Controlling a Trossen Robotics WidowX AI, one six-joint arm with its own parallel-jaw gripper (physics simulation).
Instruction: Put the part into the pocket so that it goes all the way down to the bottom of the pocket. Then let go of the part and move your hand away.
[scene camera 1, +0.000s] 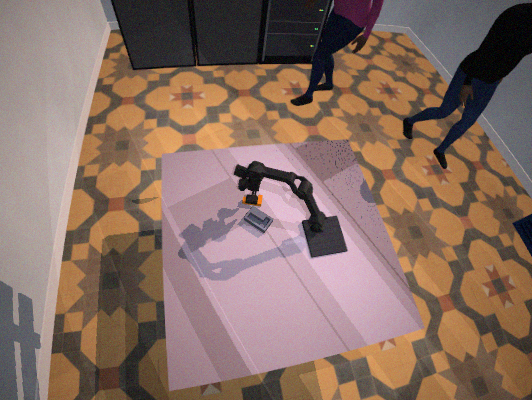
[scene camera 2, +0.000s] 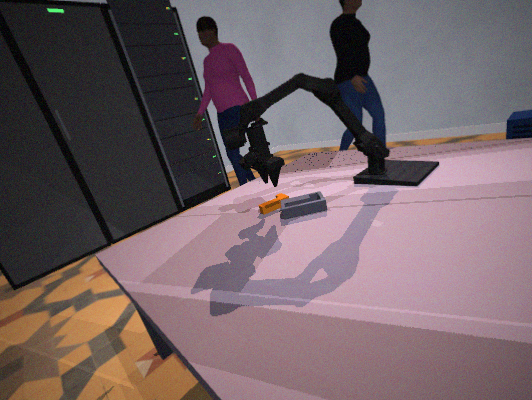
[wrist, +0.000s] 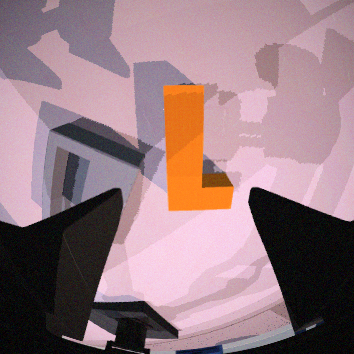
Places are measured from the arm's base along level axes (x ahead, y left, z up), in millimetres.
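Pixels of known places: gripper, between the fingertips: (scene camera 1: 253, 195) (scene camera 2: 271, 185) (wrist: 186, 195); arm's base, origin of its link: (scene camera 1: 316, 227) (scene camera 2: 376, 171) (wrist: 133, 322).
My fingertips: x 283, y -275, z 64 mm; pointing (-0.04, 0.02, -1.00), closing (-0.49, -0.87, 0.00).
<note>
Ahead of a thing's pixels: the offset from my fingertips to its middle. Level surfaces: height alone.
An orange L-shaped part {4 mm back, 16 mm right, 73 mm down} (scene camera 1: 259, 200) (scene camera 2: 270, 205) (wrist: 184, 145) lies flat on the table, outside the pocket. A grey block {9 mm ahead, 116 mm left, 70 mm down} (scene camera 1: 255, 226) (scene camera 2: 305, 208) (wrist: 112, 170) with an L-shaped pocket sits beside it, turned at an angle to the part. In the wrist view it is at the left, partly hidden by a finger, and the visible stretch of its pocket holds no part. My gripper (scene camera 1: 252, 200) (scene camera 2: 270, 183) (wrist: 186, 195) is open and empty, above the part, with a gap below its fingertips. In the wrist view the part's short foot is between and slightly beyond the fingertips.
The arm's dark base plate (scene camera 1: 334, 245) (scene camera 2: 400, 173) (wrist: 137, 311) stands on the pink table {88 mm down} (scene camera 1: 225, 340) (scene camera 2: 410, 300). Dark cabinets (scene camera 1: 155, 35) (scene camera 2: 75, 125) and two people (scene camera 1: 327, 50) (scene camera 2: 227, 75) are beyond the table.
</note>
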